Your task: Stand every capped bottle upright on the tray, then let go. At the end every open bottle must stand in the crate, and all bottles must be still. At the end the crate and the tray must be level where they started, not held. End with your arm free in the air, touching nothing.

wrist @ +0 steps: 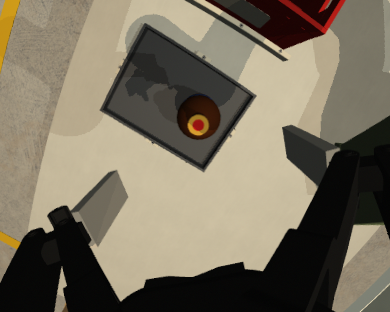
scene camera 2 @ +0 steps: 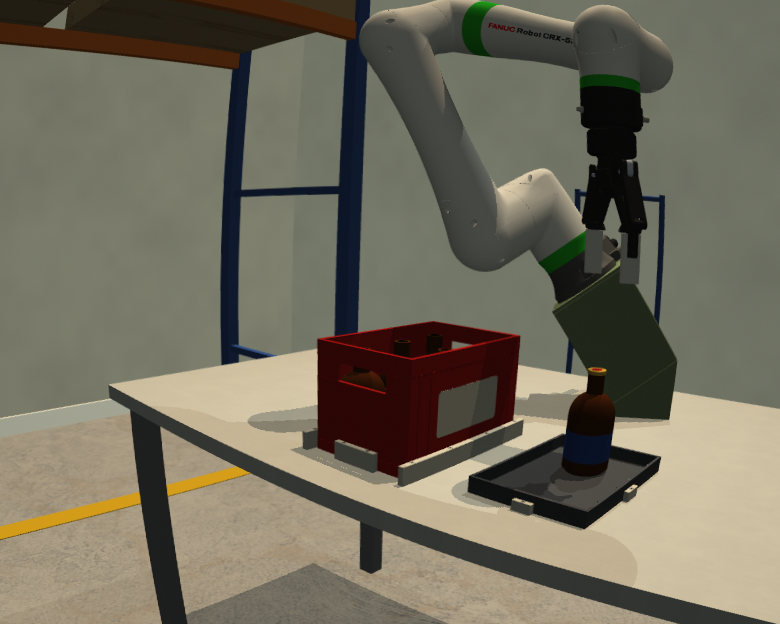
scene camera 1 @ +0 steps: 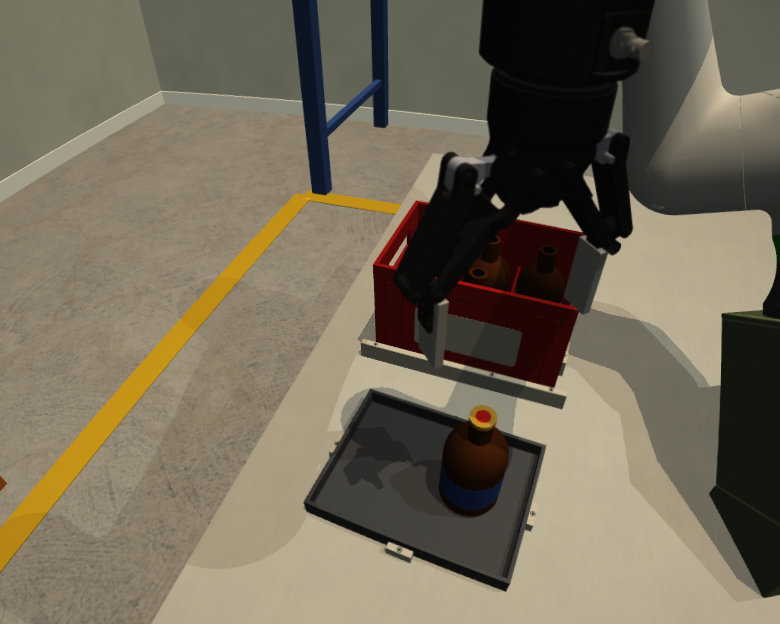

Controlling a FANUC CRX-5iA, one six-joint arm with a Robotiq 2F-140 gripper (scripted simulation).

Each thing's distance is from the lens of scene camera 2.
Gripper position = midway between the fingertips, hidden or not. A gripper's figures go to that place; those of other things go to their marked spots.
my gripper [scene camera 2: 609, 277]: 94 cm
red crate [scene camera 2: 432, 402]: 93 cm
dark tray [scene camera 2: 538, 470]: 98 cm
capped bottle [scene camera 2: 591, 417]: 94 cm
